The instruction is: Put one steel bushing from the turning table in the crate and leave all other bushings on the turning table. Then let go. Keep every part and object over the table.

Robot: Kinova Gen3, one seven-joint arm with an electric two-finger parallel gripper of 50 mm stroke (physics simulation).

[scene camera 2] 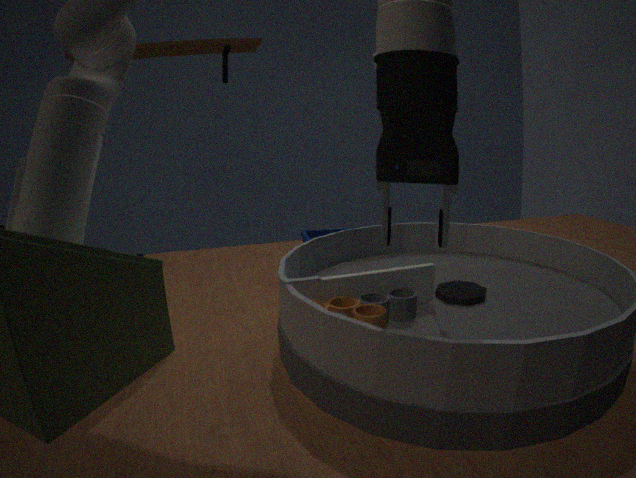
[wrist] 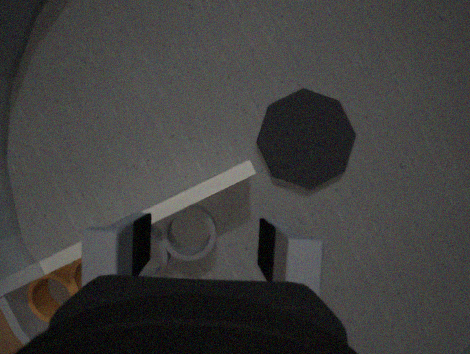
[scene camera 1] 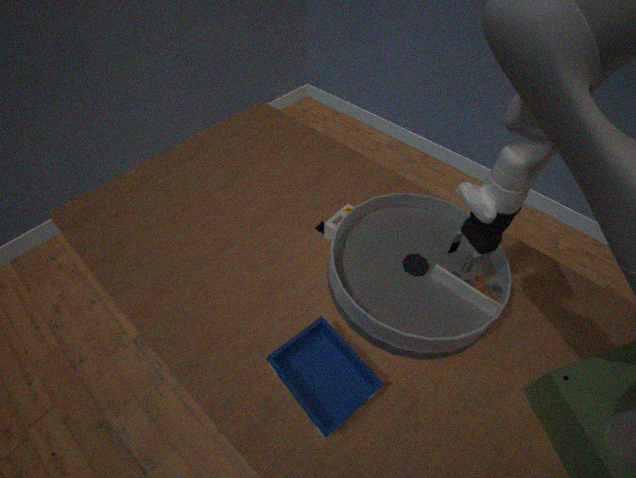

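Pixels of known places: gripper, fingertip midpoint: [scene camera 2: 414, 243] [wrist: 204, 239] [scene camera 1: 458, 260]; arm's base, origin of the base link: [scene camera 2: 47, 244].
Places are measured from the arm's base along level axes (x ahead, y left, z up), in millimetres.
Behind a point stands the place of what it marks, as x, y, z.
Observation:
The round grey turning table [scene camera 1: 380, 308] @[470, 80, -83] [scene camera 2: 462, 380] @[382, -254, -69] [wrist: 115, 115] @[377, -13, -83] holds upright bushings beside its pale divider. A steel-grey bushing [scene camera 2: 403, 305] @[392, -114, -65] [wrist: 213, 234] @[410, -104, -57] stands nearest the divider's inner end. A second grey bushing [scene camera 2: 373, 298] @[369, -90, -63] stands beside it, partly hidden by a finger in the wrist view. A grey bushing [scene camera 1: 496, 289] @[312, -149, -71] also shows near the rim in scene camera 1. Orange bushings [scene camera 1: 479, 281] @[352, -143, -76] [scene camera 2: 369, 314] @[355, -119, -67] [wrist: 39, 295] stand close by. My gripper [scene camera 1: 460, 255] @[409, -98, -7] [scene camera 2: 414, 244] @[409, -98, -7] [wrist: 204, 239] @[409, -98, -7] is open and empty, above the bushings. The blue crate [scene camera 1: 329, 375] @[453, 255, -130] [scene camera 2: 319, 234] @[406, 337, -94] is empty inside.
The divider [scene camera 1: 465, 290] @[360, -78, -52] [scene camera 2: 380, 283] @[378, -85, -50] [wrist: 200, 194] @[413, -79, -38] runs from the rim towards the dark hub [scene camera 1: 415, 264] @[487, -70, -75] [scene camera 2: 460, 292] @[480, -81, -75] [wrist: 306, 140] @[485, -73, -75]. A raised wall rings the turning table. A small white box [scene camera 1: 337, 223] @[711, -26, -77] sits at its outer side. A green block [scene camera 1: 591, 385] @[89, -38, -6] [scene camera 2: 87, 328] @[86, -128, -55] stands near the arm's base.

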